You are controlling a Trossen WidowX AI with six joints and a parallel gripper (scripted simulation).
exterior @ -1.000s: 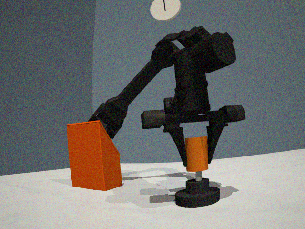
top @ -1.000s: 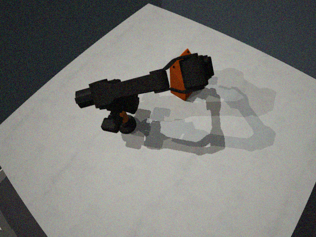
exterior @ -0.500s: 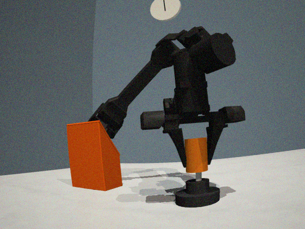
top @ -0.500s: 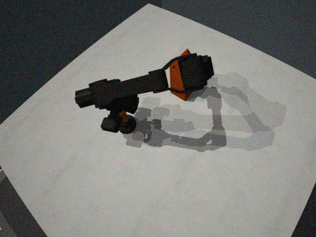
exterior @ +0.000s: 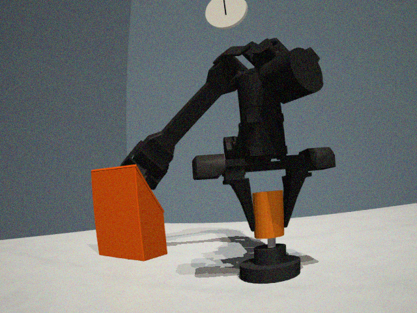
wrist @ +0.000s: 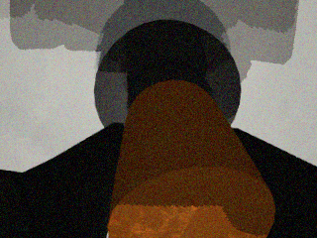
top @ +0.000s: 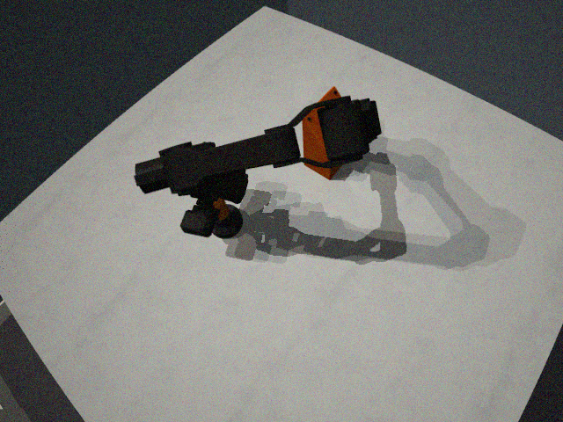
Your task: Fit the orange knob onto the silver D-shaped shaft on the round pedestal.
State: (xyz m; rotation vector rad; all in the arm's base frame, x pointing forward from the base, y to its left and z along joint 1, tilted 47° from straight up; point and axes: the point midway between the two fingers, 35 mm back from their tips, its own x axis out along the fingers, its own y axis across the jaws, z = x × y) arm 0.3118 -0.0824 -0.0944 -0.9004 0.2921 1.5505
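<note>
My gripper tip is 4 cm above the round dark pedestal. The rest, counted from my gripper tip: orange knob 3 cm above.
</note>
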